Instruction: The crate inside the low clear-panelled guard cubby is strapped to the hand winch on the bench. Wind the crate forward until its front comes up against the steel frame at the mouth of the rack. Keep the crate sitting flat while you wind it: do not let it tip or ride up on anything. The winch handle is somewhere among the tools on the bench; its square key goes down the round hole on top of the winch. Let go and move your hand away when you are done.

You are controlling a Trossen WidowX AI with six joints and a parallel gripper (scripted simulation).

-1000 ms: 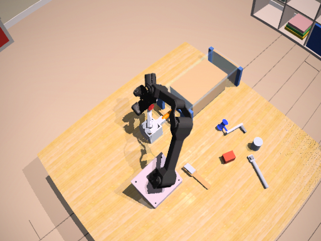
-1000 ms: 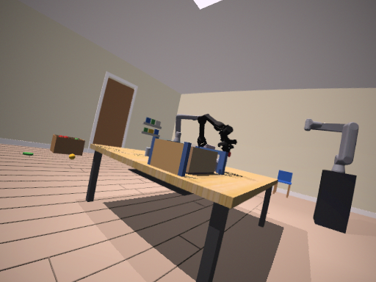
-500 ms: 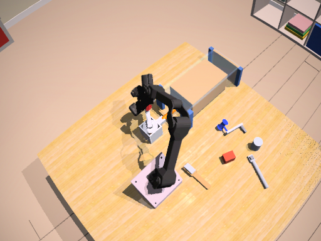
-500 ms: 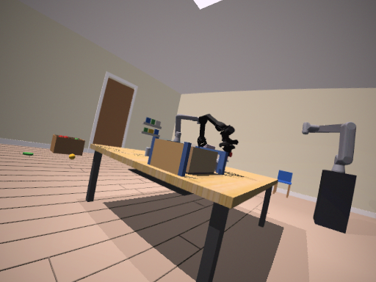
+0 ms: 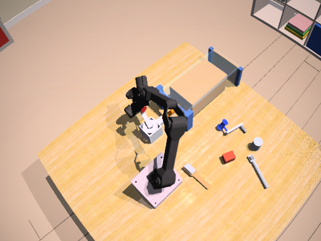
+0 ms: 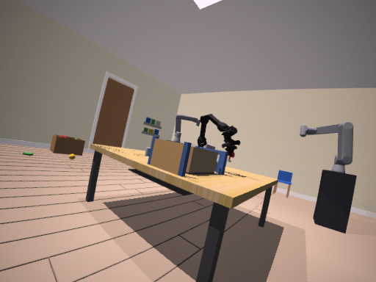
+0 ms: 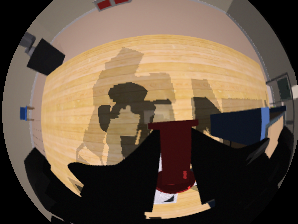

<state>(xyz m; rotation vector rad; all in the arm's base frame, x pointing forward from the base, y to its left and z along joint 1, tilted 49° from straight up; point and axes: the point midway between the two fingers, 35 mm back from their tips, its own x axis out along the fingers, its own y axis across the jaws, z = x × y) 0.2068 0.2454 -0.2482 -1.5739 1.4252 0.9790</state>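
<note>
My gripper tip is now 10 mm past the crank handle, 60 mm to the left of it and 30 mm above it. Round my gripper tip: blue steel frame (130 mm ahead, 120 mm to the right, 30 mm below); winch (40 mm behind, 120 mm to the right, 100 mm below); red knob (20 mm to the right).
</note>
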